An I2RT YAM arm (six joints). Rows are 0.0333 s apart.
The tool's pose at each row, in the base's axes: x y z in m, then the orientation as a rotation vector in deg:
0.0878 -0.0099 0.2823 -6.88 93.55 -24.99
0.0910 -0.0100 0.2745 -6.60 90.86 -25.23
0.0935 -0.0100 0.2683 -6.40 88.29 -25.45
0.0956 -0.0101 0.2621 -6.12 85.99 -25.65
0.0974 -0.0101 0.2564 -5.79 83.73 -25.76
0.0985 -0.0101 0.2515 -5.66 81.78 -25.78
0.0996 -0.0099 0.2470 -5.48 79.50 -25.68
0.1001 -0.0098 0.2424 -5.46 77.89 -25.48
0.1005 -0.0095 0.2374 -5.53 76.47 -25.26
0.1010 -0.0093 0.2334 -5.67 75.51 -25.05
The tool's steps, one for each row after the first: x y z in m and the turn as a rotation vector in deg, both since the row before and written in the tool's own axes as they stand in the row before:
0.0070 0.0032 0.0035 0.86 -2.53 0.18
0.0056 0.0026 0.0025 0.78 -2.43 0.13
0.0058 0.0025 0.0018 0.77 -2.16 0.17
0.0053 0.0023 0.0013 0.74 -2.12 0.25
0.0046 0.0019 0.0005 0.50 -1.86 0.17
0.0042 0.0019 0.0003 0.54 -2.19 0.30
0.0043 0.0017 -0.0004 0.23 -1.58 0.24
0.0046 0.0020 -0.0008 0.12 -1.42 0.19
0.0037 0.0016 -0.0005 -0.02 -0.98 0.12

